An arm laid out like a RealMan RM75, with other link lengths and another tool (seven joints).
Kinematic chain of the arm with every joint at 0, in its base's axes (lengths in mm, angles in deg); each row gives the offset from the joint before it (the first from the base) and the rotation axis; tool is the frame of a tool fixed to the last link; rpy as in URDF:
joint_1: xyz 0 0 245.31 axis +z
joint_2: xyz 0 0 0 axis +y
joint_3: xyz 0 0 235.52 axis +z
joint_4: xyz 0 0 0 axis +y
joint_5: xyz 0 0 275.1 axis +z
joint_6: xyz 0 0 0 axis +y
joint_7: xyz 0 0 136.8 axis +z
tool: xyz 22 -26 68 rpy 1.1 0 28.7
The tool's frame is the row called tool.
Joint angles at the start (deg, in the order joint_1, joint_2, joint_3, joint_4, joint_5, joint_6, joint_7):
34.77, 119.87, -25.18, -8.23, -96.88, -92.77, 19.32
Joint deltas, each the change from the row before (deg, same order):
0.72, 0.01, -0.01, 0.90, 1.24, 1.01, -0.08
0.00, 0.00, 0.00, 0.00, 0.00, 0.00, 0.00
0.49, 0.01, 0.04, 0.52, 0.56, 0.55, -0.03
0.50, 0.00, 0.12, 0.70, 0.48, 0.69, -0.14
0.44, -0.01, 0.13, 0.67, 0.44, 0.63, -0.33
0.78, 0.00, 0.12, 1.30, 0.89, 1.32, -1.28
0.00, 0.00, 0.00, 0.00, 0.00, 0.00, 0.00
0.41, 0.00, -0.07, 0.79, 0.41, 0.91, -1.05
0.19, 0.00, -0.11, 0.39, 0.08, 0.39, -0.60
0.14, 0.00, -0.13, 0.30, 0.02, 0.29, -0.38
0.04, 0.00, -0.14, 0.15, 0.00, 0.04, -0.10
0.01, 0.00, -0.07, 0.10, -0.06, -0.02, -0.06
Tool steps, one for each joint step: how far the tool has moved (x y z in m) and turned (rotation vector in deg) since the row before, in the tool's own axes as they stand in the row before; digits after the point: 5 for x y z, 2 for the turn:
-0.00022, -0.00239, 0.00503, 0.90, -0.49, 0.46
0.00000, 0.00000, 0.00000, 0.00, 0.00, 0.00
-0.00009, -0.00090, 0.00348, 0.36, -0.23, 0.27
0.00086, -0.00067, 0.00345, 0.45, -0.13, 0.34
0.00078, -0.00059, 0.00297, 0.44, -0.12, 0.14
0.00207, -0.00094, 0.00529, 0.91, -0.06, -0.30
0.00000, 0.00000, 0.00000, 0.00, 0.00, 0.00
0.00235, -0.00008, 0.00277, 0.48, 0.27, -0.43
0.00150, 0.00065, 0.00137, 0.06, 0.24, -0.30
0.00141, 0.00078, 0.00104, -0.02, 0.24, -0.15
0.00080, 0.00087, 0.00038, -0.12, 0.11, 0.02
0.00057, 0.00078, 0.00016, -0.13, 0.07, 0.03

